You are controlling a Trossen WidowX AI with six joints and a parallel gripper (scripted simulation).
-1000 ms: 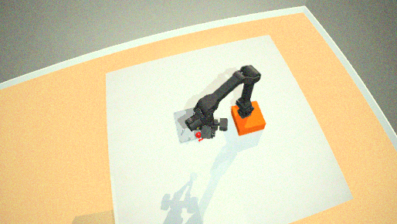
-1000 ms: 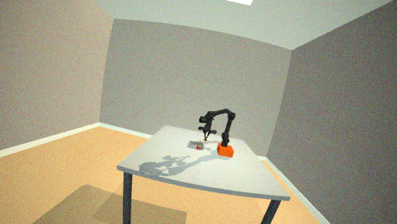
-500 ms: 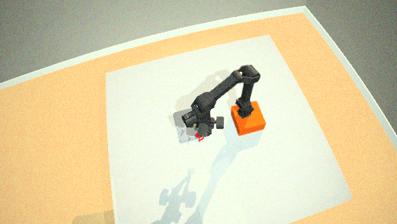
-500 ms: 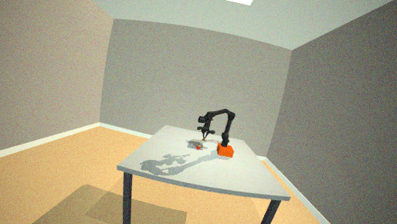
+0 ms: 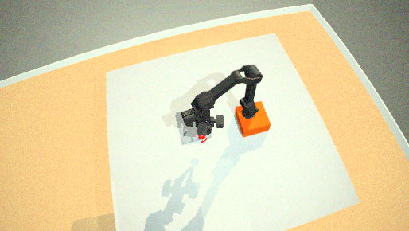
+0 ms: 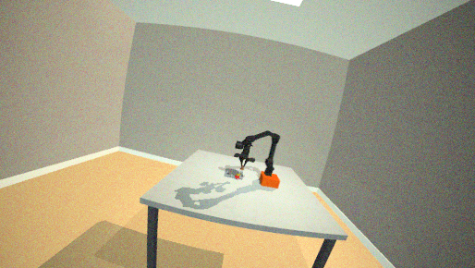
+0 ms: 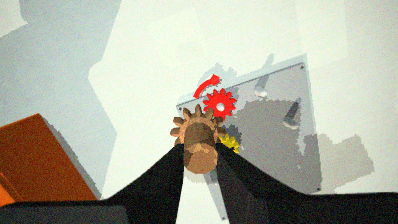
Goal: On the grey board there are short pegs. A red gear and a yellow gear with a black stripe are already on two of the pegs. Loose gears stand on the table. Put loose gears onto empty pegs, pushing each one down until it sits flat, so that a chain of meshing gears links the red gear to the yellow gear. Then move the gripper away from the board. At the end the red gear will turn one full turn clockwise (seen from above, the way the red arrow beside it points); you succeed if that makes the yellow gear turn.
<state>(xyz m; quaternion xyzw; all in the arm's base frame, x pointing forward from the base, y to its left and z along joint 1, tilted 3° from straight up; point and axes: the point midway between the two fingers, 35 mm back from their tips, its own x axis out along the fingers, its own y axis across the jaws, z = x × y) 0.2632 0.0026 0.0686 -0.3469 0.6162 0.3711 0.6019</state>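
My gripper tip is now 110 mm above the red gear, 30 mm short of it and 20 mm to the left of it. Also, from my gripper tip: yellow gear 110 mm below, 80 mm to the right; brown gear 10 mm below; red arrow 120 mm below, 20 mm ahead, 10 mm to the left.
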